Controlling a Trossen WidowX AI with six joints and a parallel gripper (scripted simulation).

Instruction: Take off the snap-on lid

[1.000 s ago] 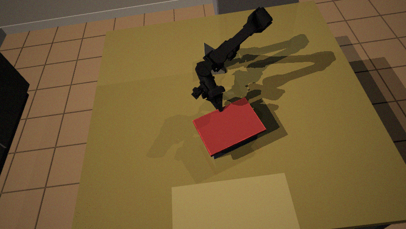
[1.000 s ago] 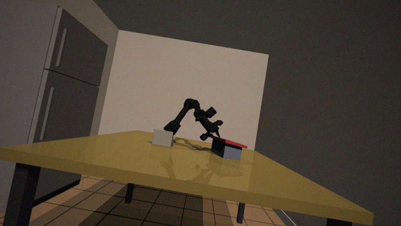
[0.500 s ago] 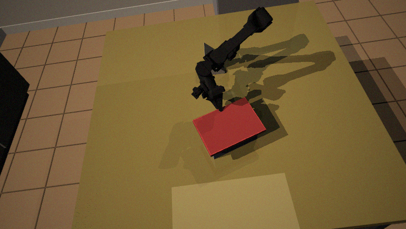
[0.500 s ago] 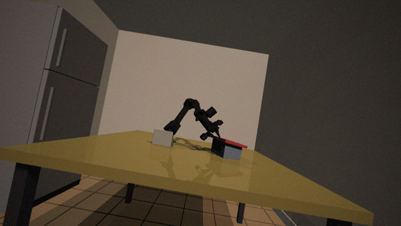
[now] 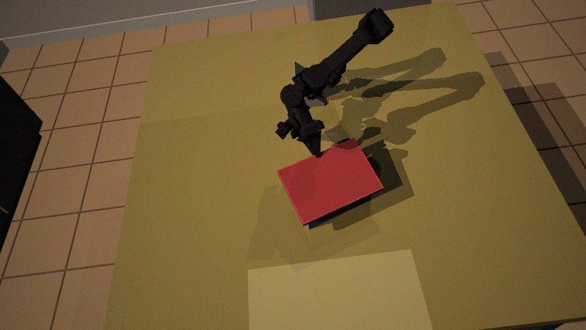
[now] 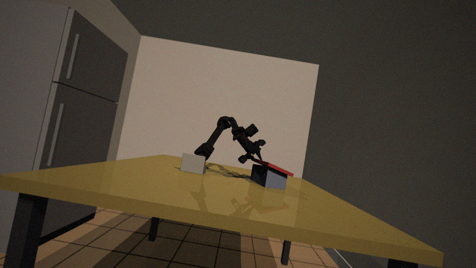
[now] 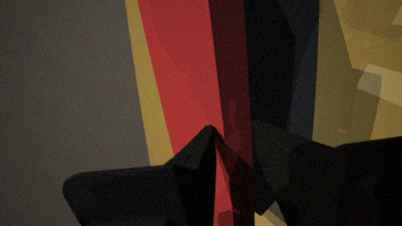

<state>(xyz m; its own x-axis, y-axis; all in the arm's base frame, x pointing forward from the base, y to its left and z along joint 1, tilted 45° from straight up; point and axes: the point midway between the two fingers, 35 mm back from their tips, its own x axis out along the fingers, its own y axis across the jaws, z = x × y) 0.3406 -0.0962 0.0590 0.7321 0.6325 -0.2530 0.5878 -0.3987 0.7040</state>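
The red lid is 70 mm ahead of my gripper tip, 30 mm to the left of it and 10 mm below it. From my gripper tip the other things lie so: blue-grey storage box: 80 mm below, 60 mm ahead, 20 mm to the left.
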